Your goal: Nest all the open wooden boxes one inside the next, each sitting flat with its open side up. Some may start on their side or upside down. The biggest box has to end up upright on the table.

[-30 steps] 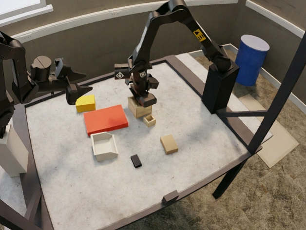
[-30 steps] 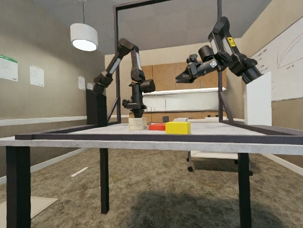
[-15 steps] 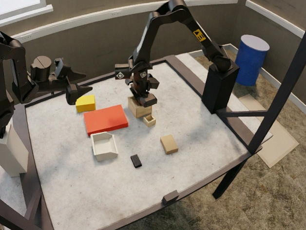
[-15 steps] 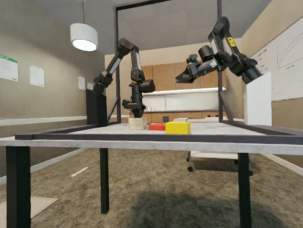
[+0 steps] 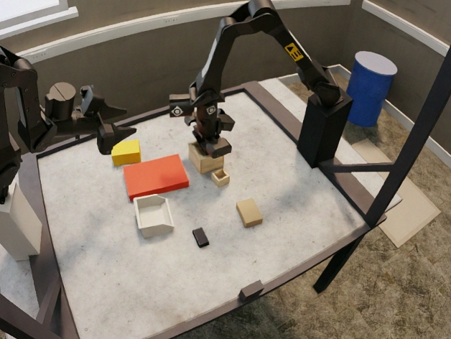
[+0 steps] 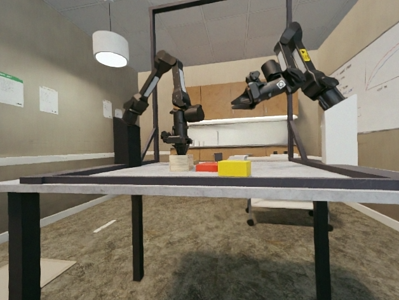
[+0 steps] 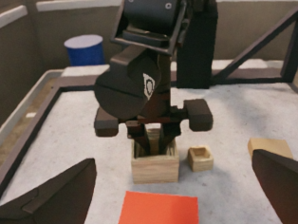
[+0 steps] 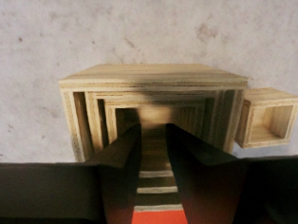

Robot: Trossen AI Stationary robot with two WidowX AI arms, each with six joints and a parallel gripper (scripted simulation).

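Right now my right hand is 5 cm above the biggest wooden box. Round my right hand: smallest box 9 cm behind, 6 cm below, 1 cm to the right; then tan block 23 cm behind, 6 cm below, 3 cm to the right; then flat block 17 cm to the left, 6 cm below, 1 cm behind.
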